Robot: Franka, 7 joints.
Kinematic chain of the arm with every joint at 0, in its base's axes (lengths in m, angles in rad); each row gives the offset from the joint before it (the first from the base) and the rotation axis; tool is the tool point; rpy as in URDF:
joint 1: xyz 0 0 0.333 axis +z
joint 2: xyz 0 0 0 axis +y
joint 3: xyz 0 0 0.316 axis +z
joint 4: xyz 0.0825 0 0 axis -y
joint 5: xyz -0.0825 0 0.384 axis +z
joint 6: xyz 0 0 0 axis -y
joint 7: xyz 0.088 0 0 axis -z
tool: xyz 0 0 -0.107 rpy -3.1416 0 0
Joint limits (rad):
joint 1: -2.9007..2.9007
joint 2: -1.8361..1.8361
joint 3: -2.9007..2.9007
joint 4: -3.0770..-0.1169
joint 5: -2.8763..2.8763
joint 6: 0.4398..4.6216
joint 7: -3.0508..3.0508
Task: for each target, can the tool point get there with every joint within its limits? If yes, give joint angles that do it. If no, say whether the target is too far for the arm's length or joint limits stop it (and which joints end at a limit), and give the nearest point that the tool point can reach.
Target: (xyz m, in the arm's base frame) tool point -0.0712 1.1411 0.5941
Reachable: no: too far | nearest point -0.0521 0.8347 0.5240 | short by 0.315 m
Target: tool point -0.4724 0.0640 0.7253
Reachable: yes | joints 1.6285 -0.1701 0.9654 -1.6072 1.4761 0.9181 0.3092
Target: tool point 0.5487 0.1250 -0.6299
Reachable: no: too far | nearest point 0.4470 0.1018 -0.3311 | short by 0.317 m
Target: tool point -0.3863 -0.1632 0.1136
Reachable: yes | joints -1.6207 1.5342 -0.7542 -2.0088 2.0747 4.1343 -0.9046
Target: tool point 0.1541 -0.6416 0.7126
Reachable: yes | joints -0.4475 1.2574 -1.9113 -1.3054 -1.2261 2.0728 -2.1802
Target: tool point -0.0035 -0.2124 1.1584
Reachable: yes | joints 2.3566 -0.2106 1.1556 -0.3540 -0.8107 2.8185 0.5598
